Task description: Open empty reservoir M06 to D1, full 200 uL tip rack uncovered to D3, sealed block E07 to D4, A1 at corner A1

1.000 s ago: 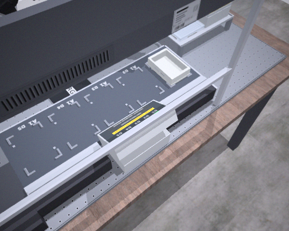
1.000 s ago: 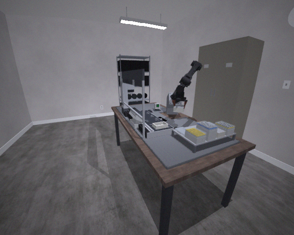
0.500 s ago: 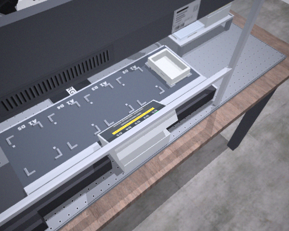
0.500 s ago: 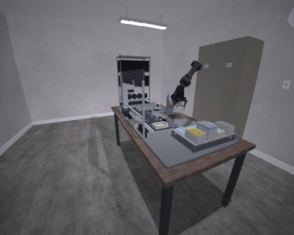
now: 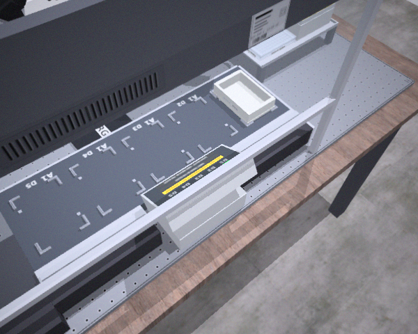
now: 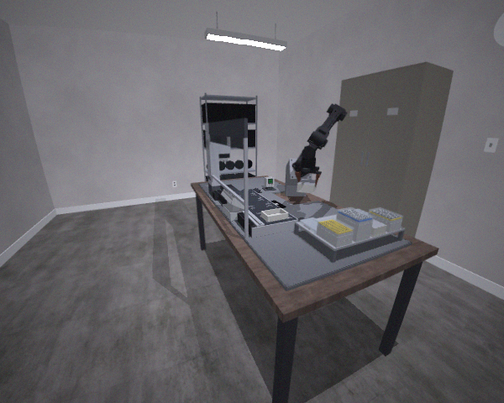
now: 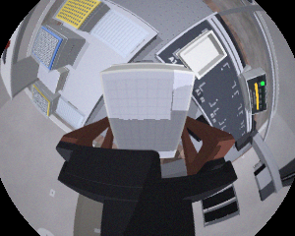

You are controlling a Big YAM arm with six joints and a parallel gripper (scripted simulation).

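Now: hand 10 mm above the sealed deep-well block. The rest, counted from my hand: clear flat plate (40 mm ahead, 150 mm to the left, 160 mm below); then white one-well reservoir (170 mm ahead, 20 mm to the right, 170 mm below); then shelf (130 mm behind, 210 mm to the left, 170 mm below).
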